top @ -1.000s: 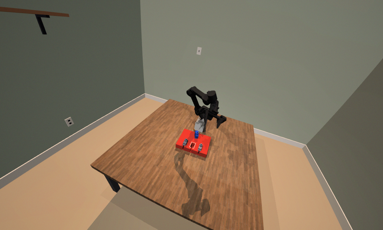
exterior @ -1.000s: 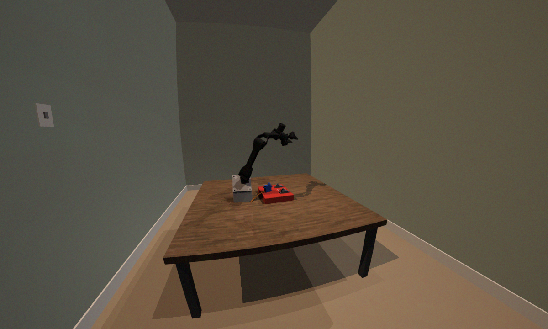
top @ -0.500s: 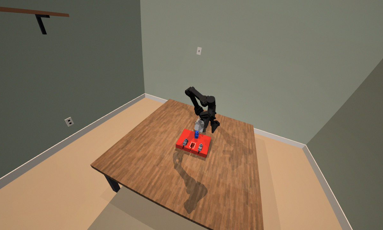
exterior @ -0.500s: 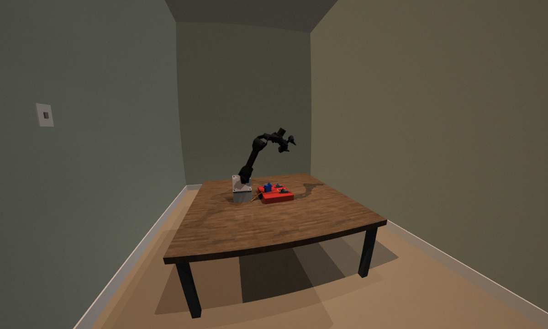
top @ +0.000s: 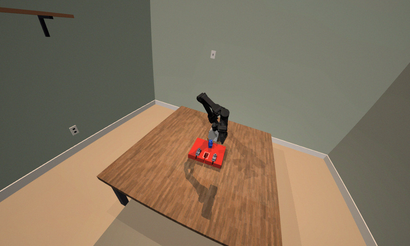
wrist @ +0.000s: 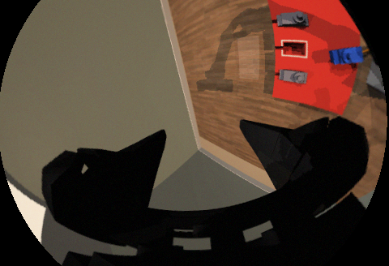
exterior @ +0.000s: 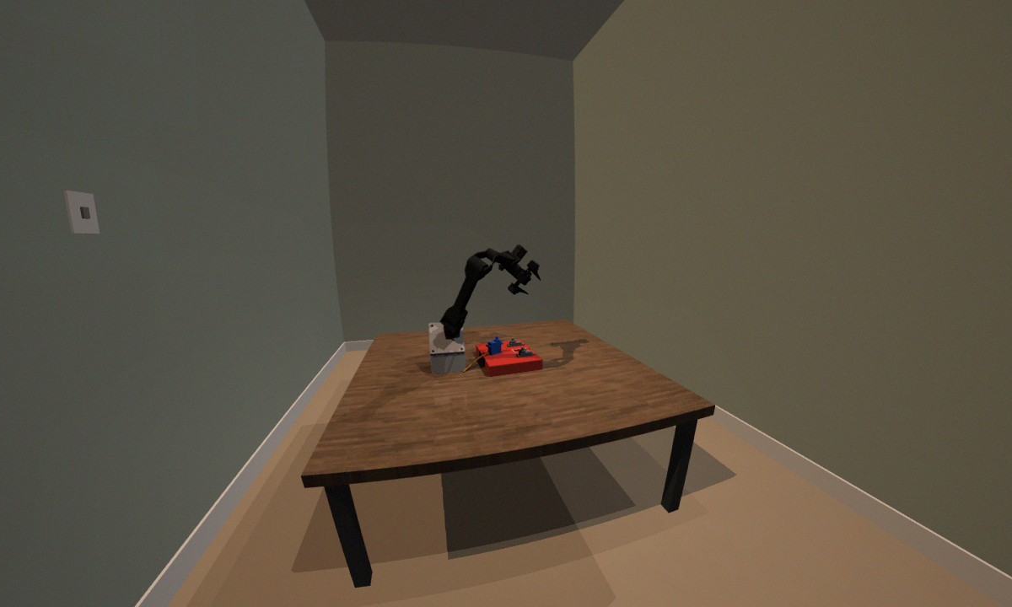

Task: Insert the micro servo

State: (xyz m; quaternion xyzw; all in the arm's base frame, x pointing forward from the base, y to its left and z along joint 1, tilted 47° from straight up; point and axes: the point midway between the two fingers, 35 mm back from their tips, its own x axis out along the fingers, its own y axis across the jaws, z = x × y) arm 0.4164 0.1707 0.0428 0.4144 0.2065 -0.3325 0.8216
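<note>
Now: gripper tip 31 cm above the red deck, 22 cm past it and 10 cm to the left of it.
</note>
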